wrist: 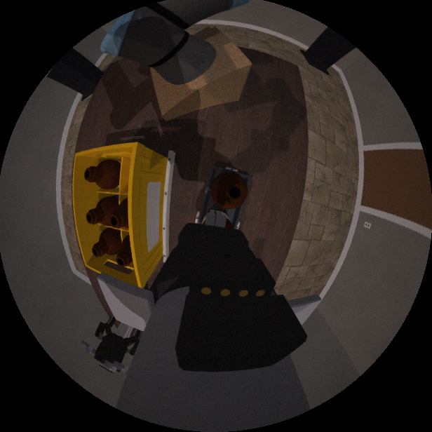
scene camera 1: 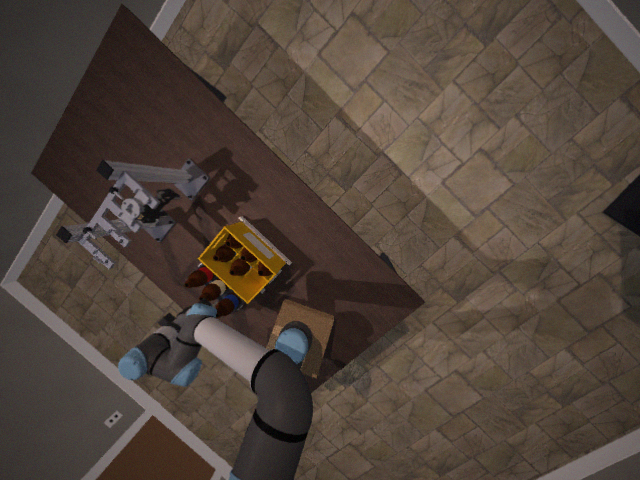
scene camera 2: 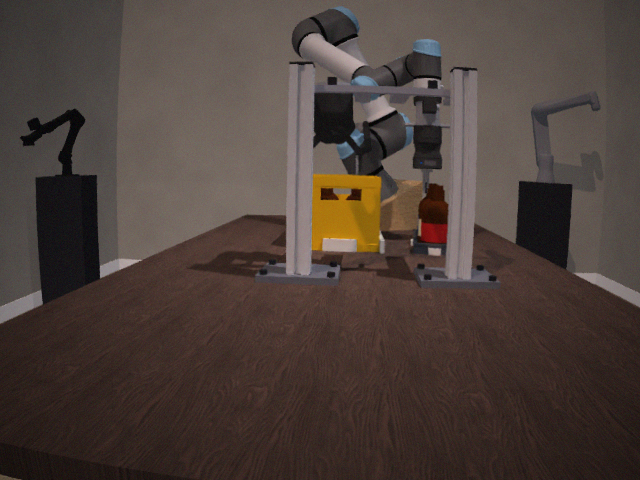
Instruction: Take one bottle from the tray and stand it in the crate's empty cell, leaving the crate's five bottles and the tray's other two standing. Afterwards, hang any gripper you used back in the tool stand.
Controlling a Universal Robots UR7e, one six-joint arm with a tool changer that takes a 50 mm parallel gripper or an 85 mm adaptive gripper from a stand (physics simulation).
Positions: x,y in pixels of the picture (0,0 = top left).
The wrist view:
blue-labelled bottle: 228,189
adaptive gripper: 112,347
cream-labelled bottle: 106,174
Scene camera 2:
red-labelled bottle: 434,223
adaptive gripper: 333,112
